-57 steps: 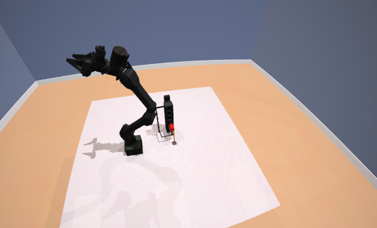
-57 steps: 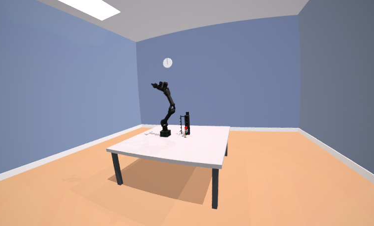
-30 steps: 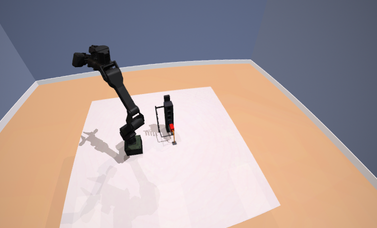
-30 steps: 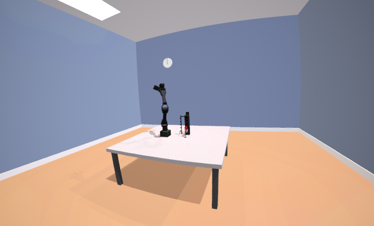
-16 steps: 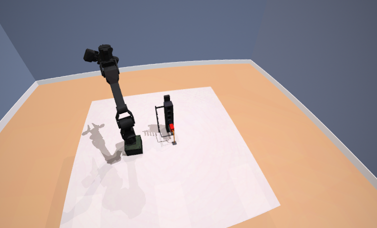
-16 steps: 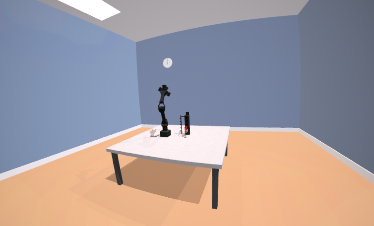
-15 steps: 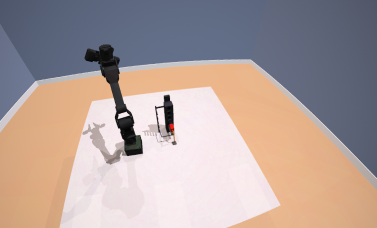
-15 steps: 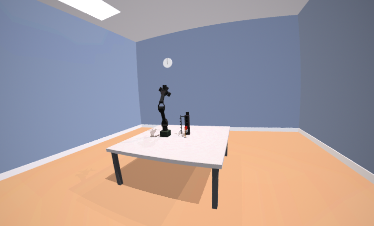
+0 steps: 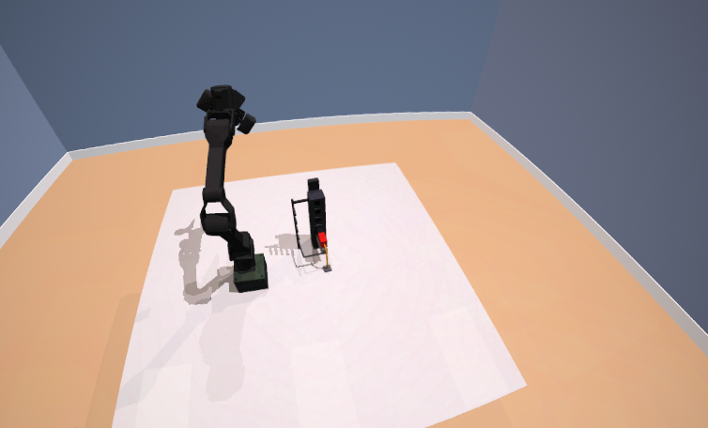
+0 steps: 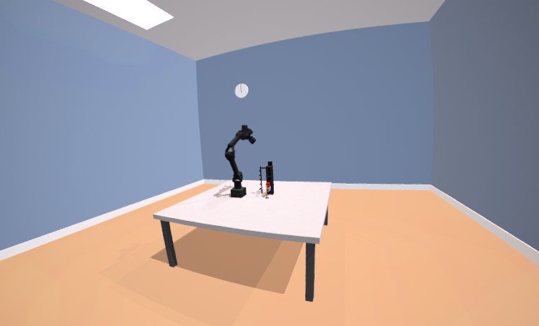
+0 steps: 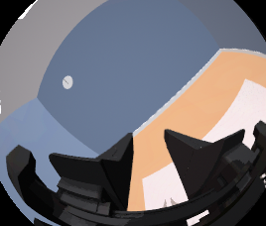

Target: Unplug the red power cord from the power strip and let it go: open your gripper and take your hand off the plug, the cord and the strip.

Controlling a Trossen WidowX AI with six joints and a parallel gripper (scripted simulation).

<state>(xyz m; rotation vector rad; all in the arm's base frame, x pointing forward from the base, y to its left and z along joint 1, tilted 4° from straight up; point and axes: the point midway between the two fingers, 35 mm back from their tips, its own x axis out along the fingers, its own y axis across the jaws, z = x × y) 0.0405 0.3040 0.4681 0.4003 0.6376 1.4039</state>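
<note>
My gripper tip is now 44 cm above the red plug, 29 cm to the left of it and 24 cm short of it.
</note>
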